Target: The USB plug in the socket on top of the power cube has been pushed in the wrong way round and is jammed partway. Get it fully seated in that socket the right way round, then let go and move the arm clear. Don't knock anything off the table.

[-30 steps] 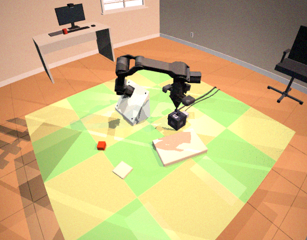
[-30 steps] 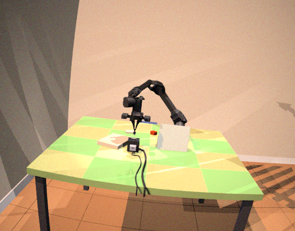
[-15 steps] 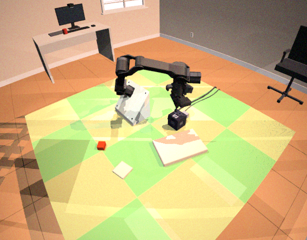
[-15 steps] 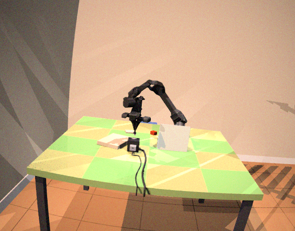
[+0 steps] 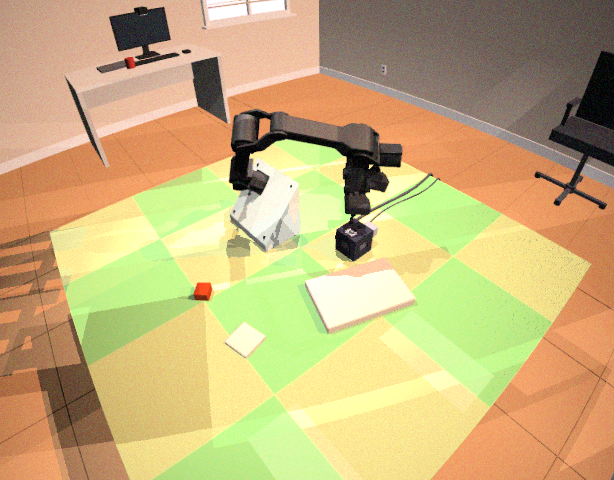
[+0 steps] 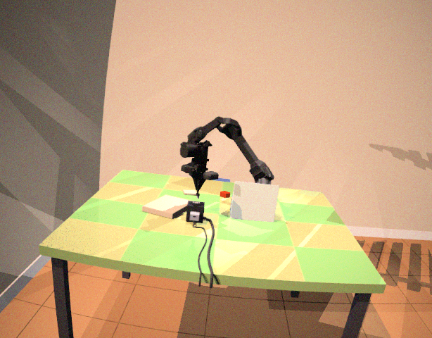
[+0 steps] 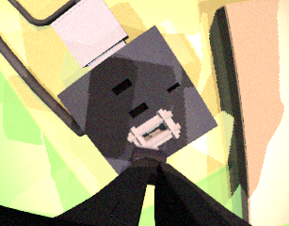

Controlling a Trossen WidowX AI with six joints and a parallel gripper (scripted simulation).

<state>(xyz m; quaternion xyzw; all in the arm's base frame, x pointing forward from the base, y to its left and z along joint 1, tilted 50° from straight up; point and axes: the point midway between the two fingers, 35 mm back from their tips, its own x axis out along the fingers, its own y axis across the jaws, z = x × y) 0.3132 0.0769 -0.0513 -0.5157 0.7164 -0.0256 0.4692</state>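
The USB plug is 20 mm below my gripper tip. Also, from my gripper tip: small white tile 410 mm to the right, 130 mm below, 40 mm ahead; then white book 130 mm ahead, 120 mm below, 110 mm to the right; then red block 410 mm to the right, 150 mm behind, 120 mm below.
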